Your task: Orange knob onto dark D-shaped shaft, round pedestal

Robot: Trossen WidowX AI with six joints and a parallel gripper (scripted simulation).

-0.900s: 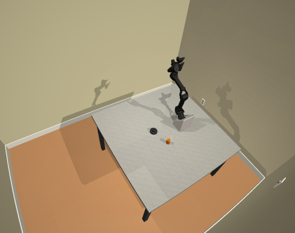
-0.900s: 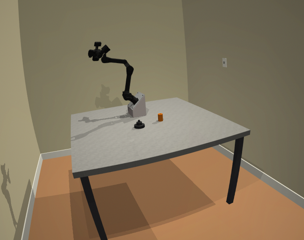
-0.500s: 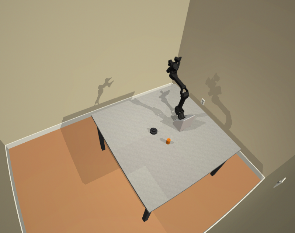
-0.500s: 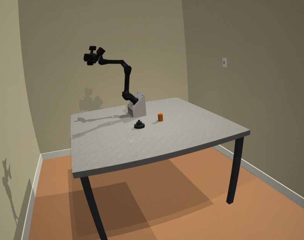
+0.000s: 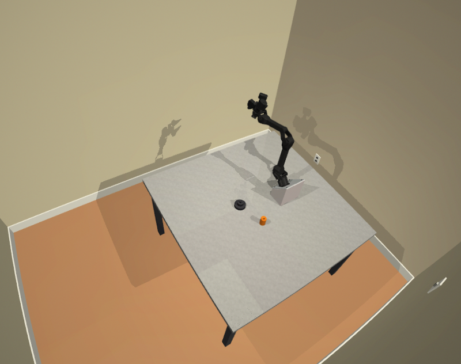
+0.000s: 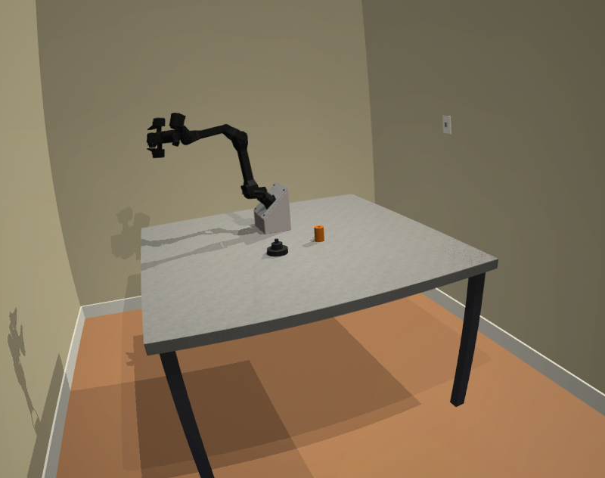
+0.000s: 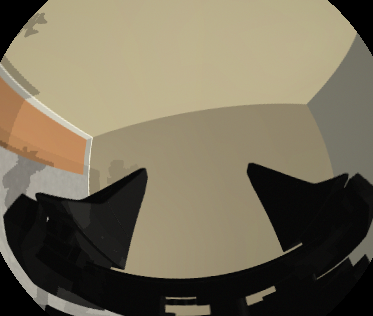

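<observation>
My gripper tip is now 72 cm to the right of the orange knob, 48 cm above it and 31 cm short of it. From my gripper tip the other things lie so: dark round pedestal (52 cm to the left, 48 cm below, 39 cm ahead).
</observation>
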